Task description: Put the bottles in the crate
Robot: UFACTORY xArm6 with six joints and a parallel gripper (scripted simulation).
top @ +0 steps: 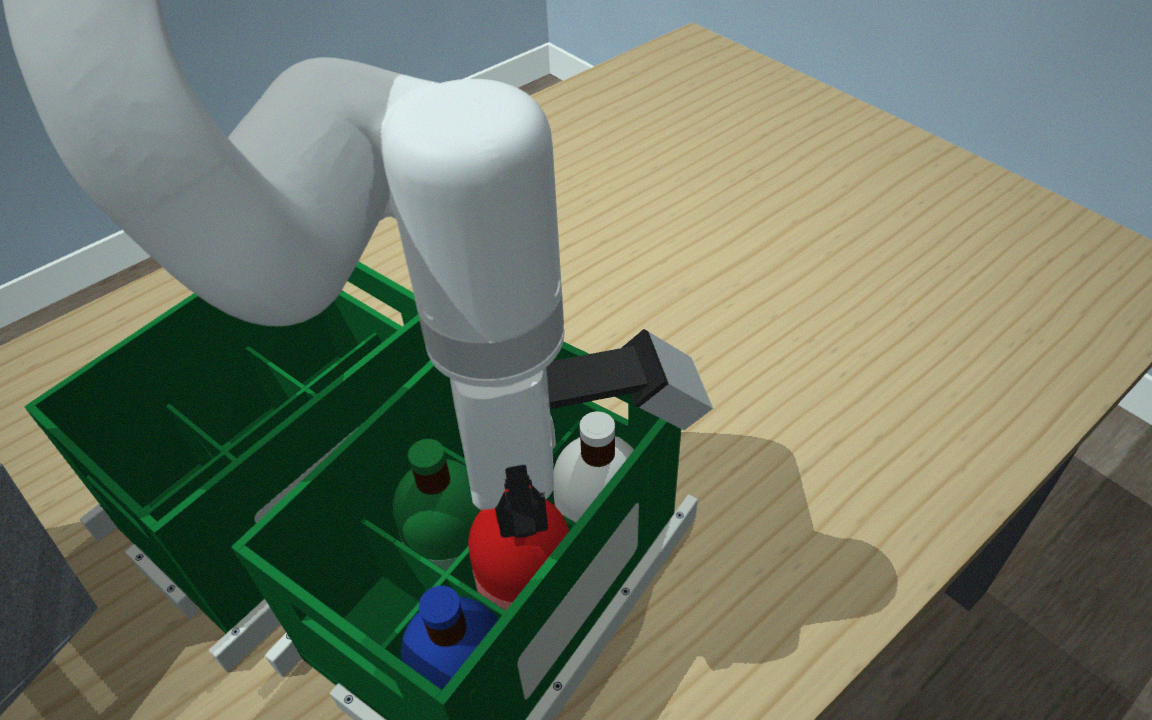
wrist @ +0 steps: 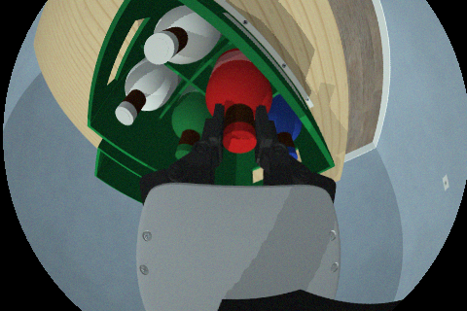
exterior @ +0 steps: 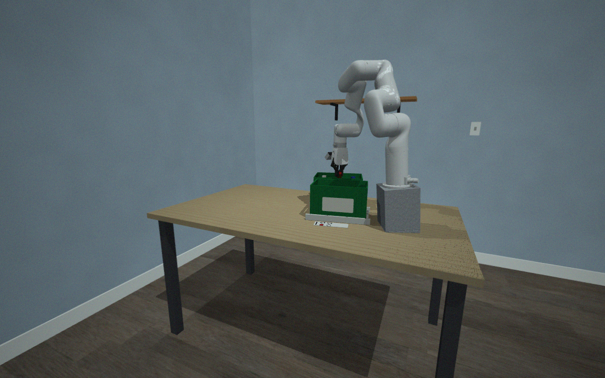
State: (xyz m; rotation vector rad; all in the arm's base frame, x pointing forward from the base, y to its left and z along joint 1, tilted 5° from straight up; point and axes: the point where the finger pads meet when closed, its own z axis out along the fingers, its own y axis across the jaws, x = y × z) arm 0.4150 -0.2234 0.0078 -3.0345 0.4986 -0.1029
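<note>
The red-label bottle lies 70 mm below my hand. Round my hand: blue bottle 80 mm behind, 40 mm to the right, 100 mm below; then pick list 170 mm behind, 370 mm to the left, 180 mm below; then green bottle 40 mm behind, 80 mm to the left, 100 mm below.
</note>
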